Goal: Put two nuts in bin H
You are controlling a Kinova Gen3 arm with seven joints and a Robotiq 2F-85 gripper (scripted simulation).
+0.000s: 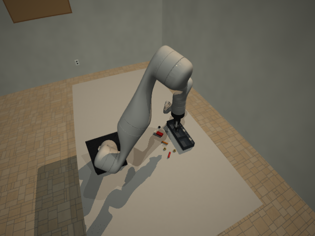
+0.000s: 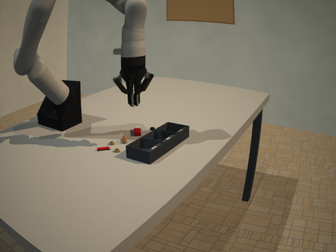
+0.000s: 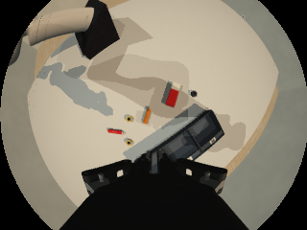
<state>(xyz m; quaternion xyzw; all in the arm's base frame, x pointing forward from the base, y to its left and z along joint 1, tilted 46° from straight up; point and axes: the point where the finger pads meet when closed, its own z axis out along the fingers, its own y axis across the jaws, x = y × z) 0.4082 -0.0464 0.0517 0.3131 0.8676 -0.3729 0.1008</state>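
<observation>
The black three-compartment bin row lies 7 cm ahead of my hand, 4 cm to the left of it and 14 cm below it. Also, from my hand: red cylinder: 8 cm behind, 7 cm to the right, 15 cm below; orange cylinder: 6 cm behind, 3 cm to the left, 15 cm below; red block: 6 cm behind, 12 cm to the left, 15 cm below.
</observation>
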